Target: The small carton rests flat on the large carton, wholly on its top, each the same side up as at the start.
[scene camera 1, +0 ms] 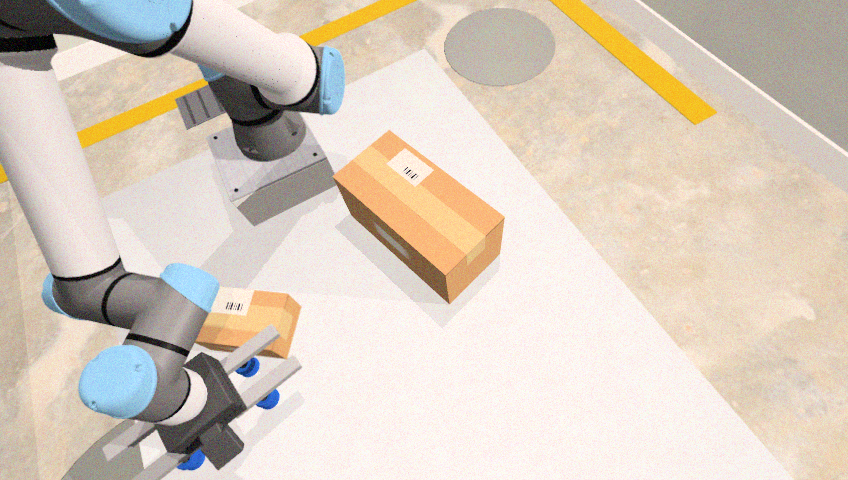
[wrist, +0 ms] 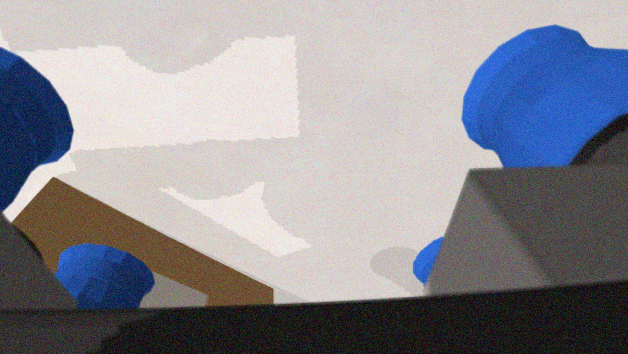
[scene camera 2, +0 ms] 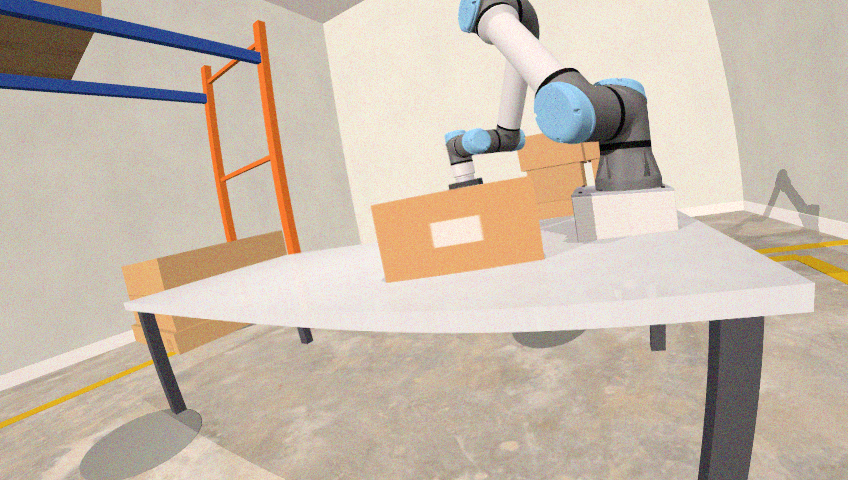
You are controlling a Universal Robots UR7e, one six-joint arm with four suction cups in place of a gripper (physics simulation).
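Pixels of known places: hand, its tool point: point(wrist: 277, 202); arm's base, origin of its link: point(scene camera 1: 272, 135) point(scene camera 2: 628, 187).
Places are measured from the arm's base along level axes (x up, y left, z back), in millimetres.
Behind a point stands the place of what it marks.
The small carton point(scene camera 1: 270, 309) @[x -18, y -114, z -384 mm] point(wrist: 90, 220) @[x -80, y -155, z -443 mm] lies on the table, label side up, partly hidden behind the wrist in scene camera 1. The large carton point(scene camera 1: 416, 208) @[x 57, y 203, z -355 mm] point(scene camera 2: 404, 243) @[x -25, y 317, z -394 mm] stands on the table near the arm's base, label side up, and its top is bare. My gripper point(scene camera 1: 220, 410) @[x -35, y -240, z -515 mm] point(scene camera 2: 465, 184) is low over the table at the small carton's near side. The visible blue cups are beside the carton, none on its top. I see nothing held. One cup is hidden in scene camera 1, and the large carton hides the cups in scene camera 2.
The white table point(scene camera 1: 416, 386) @[x -94, y 74, z -609 mm] point(scene camera 2: 297, 291) @[x -94, y 392, z -660 mm] bears the arm's base plinth point(scene camera 1: 285, 190) @[x -31, y -19, z -130 mm] point(scene camera 2: 630, 214) @[x -51, y 81, z -2 mm]. The large carton stands right beside the plinth. Beyond the table are stacked boxes point(scene camera 2: 208, 255) and an orange and blue rack point(scene camera 2: 276, 148).
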